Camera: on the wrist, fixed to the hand. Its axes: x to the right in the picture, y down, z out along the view.
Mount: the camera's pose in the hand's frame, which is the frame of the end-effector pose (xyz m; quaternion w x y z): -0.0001 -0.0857 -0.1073 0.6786 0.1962 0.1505 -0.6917
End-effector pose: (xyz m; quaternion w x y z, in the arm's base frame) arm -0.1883 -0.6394 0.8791 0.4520 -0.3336 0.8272 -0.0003
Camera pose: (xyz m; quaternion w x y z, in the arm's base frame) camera -0.2213 -0.7383 0.9685 0.2475 -0.7098 0.3986 -0.5254
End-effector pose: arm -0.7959 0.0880 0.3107 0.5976 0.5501 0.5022 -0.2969
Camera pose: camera -0.9030 0.1718 0.2918 0.0167 0.1878 0.7529 -0.6305
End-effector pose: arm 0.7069 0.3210 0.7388 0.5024 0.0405 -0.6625 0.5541
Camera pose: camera 0.8259 0.3713 0.7854 0.8159 0.5009 -0.2372 0.1646
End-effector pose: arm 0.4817 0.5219 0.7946 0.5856 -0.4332 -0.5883 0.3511
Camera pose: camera 0.5798 0.4793 0.8807 0.8138 0.1750 -0.5418 -0.1166
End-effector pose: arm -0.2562 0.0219 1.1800 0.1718 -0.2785 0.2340 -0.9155
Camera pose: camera -0.3353 0.1289 1.1460 0.4972 0.1794 0.1876 0.8279
